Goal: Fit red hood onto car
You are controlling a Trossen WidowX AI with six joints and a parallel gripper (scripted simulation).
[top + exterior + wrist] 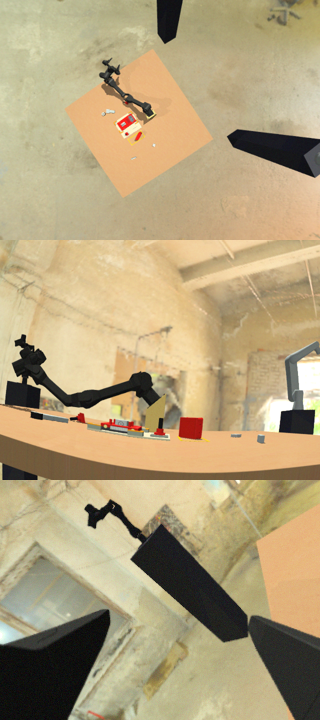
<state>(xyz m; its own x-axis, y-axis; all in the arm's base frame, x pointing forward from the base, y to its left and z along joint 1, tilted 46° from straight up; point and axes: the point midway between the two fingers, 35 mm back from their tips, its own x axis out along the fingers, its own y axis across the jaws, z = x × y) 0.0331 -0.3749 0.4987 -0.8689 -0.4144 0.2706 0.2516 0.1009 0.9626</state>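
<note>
Right now the red hood is 25 cm ahead of my gripper tip, 77 cm to the left of it and 16 cm below it. The rest, counted from my gripper tip: grey engine block 33 cm ahead, 56 cm to the left, 18 cm below; cream jig 30 cm ahead, 58 cm to the left, 19 cm below.
</note>
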